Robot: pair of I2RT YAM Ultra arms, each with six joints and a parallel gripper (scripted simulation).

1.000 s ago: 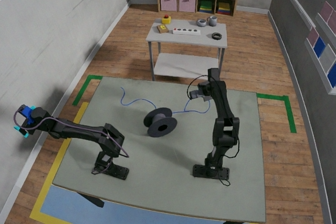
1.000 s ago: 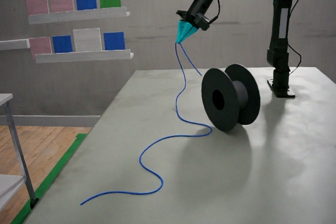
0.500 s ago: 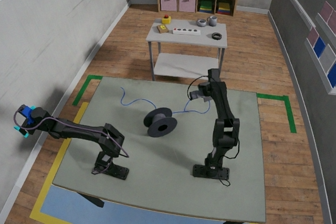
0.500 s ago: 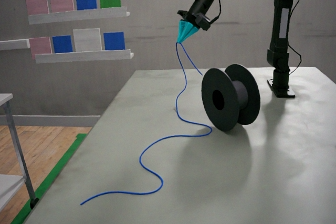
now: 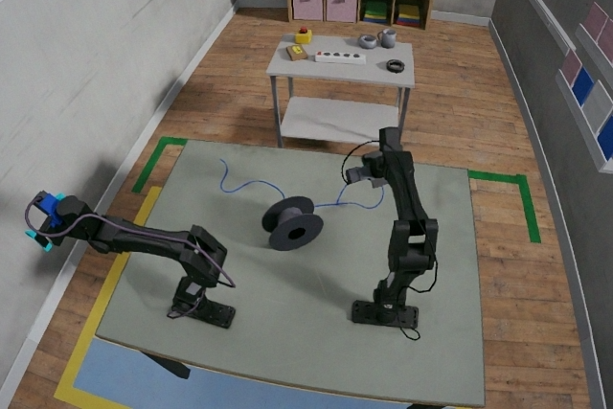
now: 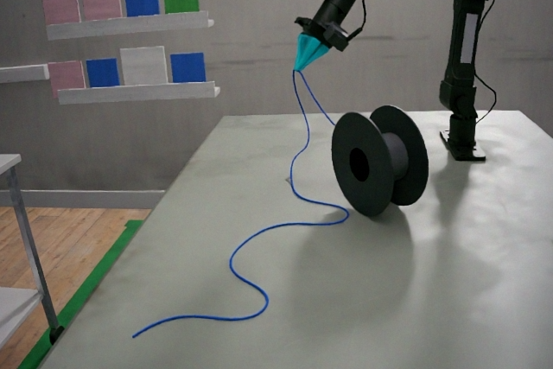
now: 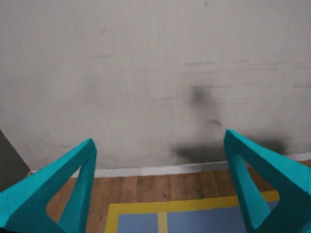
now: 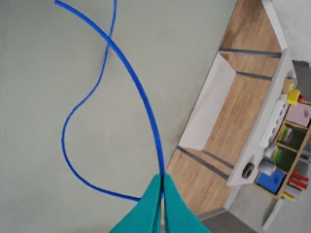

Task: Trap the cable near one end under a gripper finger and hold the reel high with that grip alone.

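My left gripper is now 220 mm short of the dark reel, 650 mm to the left of it and 310 mm above it.
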